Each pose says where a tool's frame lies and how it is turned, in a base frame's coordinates. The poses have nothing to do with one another.
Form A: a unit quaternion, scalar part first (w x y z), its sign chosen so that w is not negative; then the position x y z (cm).
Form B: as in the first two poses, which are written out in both.
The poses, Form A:
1: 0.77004 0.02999 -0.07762 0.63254 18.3 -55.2 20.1
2: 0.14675 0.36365 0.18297 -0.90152 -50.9 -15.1 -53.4
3: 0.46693 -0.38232 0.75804 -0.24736 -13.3 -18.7 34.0
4: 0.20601 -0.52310 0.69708 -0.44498 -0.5 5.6 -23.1
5: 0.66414 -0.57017 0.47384 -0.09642 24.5 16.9 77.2
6: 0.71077 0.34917 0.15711 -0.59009 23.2 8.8 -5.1
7: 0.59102 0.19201 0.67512 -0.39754 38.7 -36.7 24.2
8: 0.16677 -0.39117 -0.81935 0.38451 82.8 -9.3 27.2
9: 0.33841 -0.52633 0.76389 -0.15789 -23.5 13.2 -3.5
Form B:
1: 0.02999 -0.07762 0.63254 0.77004 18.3 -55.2 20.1
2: 0.36365 0.18297 -0.90152 0.14675 -50.9 -15.1 -53.4
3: -0.38232 0.75804 -0.24736 0.46693 -13.3 -18.7 34.0
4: -0.52310 0.69708 -0.44498 0.20601 -0.5 5.6 -23.1
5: -0.57017 0.47384 -0.09642 0.66414 24.5 16.9 77.2
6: 0.34917 0.15711 -0.59009 0.71077 23.2 8.8 -5.1
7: 0.19201 0.67512 -0.39754 0.59102 38.7 -36.7 24.2
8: -0.39117 -0.81935 0.38451 0.16677 82.8 -9.3 27.2
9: -0.52633 0.76389 -0.15789 0.33841 -23.5 13.2 -3.5
